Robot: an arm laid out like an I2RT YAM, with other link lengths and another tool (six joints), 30 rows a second.
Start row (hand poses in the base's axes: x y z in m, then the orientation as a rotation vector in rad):
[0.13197, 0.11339, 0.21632, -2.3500, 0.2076, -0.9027]
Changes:
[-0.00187, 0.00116, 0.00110, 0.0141, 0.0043, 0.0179]
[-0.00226, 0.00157, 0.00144, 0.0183, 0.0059, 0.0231]
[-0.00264, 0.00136, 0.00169, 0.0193, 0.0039, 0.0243]
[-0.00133, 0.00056, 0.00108, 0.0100, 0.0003, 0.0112]
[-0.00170, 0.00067, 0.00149, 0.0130, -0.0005, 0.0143]
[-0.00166, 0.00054, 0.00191, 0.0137, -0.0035, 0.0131]
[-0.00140, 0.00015, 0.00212, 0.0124, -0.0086, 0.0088]
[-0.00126, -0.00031, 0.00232, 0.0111, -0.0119, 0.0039]
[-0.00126, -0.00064, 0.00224, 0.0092, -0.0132, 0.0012]
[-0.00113, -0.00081, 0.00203, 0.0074, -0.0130, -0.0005]
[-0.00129, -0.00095, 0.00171, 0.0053, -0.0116, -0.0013]
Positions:
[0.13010, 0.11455, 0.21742, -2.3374, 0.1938, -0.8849]
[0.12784, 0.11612, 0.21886, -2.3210, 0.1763, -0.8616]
[0.12520, 0.11748, 0.22055, -2.3024, 0.1571, -0.8399]
[0.12387, 0.11804, 0.22163, -2.2921, 0.1481, -0.8313]
[0.12217, 0.11871, 0.22312, -2.2782, 0.1364, -0.8213]
[0.12051, 0.11925, 0.22503, -2.2624, 0.1250, -0.8152]
[0.11911, 0.11940, 0.22715, -2.2461, 0.1157, -0.8173]
[0.11785, 0.11909, 0.22947, -2.2301, 0.1100, -0.8259]
[0.11659, 0.11845, 0.23171, -2.2156, 0.1059, -0.8377]
[0.11546, 0.11764, 0.23374, -2.2030, 0.1031, -0.8506]
[0.11417, 0.11669, 0.23545, -2.1930, 0.1011, -0.8628]

